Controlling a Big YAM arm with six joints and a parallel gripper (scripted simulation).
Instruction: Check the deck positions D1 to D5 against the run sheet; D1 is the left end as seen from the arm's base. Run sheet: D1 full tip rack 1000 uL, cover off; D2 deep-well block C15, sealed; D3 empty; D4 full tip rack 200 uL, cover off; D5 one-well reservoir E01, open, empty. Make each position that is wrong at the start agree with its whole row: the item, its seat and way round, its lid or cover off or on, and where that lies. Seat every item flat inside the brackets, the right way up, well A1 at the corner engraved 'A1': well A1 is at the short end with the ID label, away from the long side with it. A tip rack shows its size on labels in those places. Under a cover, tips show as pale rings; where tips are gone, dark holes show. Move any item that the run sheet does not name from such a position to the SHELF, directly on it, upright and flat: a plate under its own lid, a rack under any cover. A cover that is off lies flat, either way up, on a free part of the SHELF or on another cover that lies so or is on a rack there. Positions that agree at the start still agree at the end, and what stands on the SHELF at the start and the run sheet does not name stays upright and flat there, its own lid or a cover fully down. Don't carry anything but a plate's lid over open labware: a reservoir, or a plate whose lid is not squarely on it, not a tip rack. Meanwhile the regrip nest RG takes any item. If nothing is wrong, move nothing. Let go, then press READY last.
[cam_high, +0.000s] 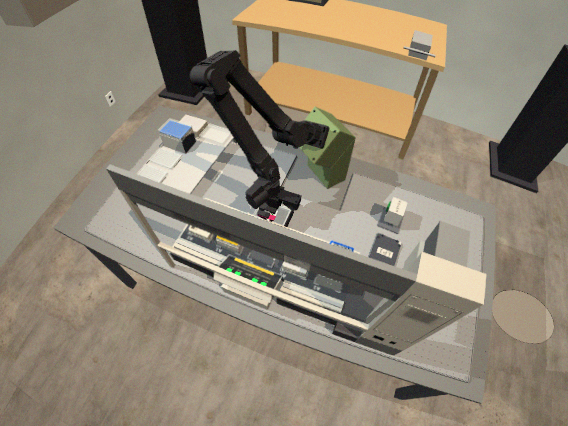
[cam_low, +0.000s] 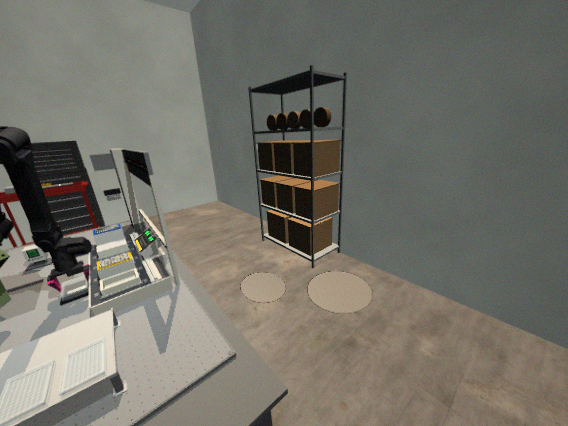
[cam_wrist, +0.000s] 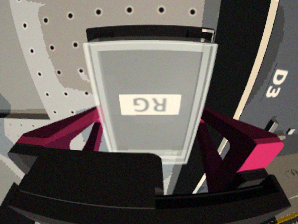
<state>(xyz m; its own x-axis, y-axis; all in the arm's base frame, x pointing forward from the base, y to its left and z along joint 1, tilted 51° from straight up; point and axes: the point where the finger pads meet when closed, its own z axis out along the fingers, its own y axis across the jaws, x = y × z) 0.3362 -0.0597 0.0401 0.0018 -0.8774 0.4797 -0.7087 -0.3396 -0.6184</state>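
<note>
The clear tip-rack cover lies right at my hand. Round my hand: yellow-labelled tip rack 170 mm ahead, 70 mm to the right, 80 mm above; then one-well reservoir 160 mm ahead, 200 mm to the right, 40 mm above; then black regrip nest 20 mm below.
</note>
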